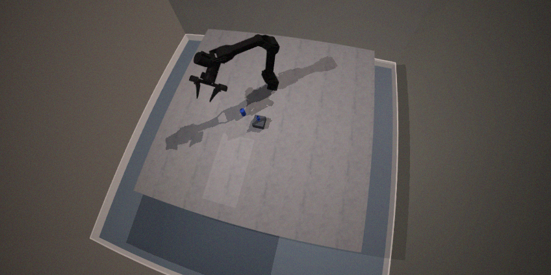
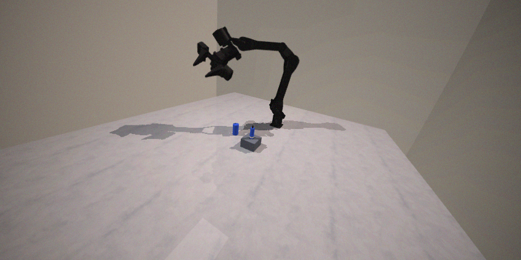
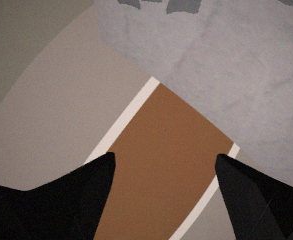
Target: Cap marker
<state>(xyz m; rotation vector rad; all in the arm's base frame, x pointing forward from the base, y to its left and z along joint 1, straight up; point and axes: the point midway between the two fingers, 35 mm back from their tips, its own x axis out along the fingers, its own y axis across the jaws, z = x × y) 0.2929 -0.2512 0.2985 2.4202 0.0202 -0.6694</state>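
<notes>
Now: gripper tip 26 cm above the blue cap, 13 cm to the right of it and 9 cm past it. Round my gripper tip: grey holder block: 26 cm below, 24 cm to the left, 5 cm behind; thin pale ring: 24 cm to the left, 24 cm below, 5 cm behind.
</notes>
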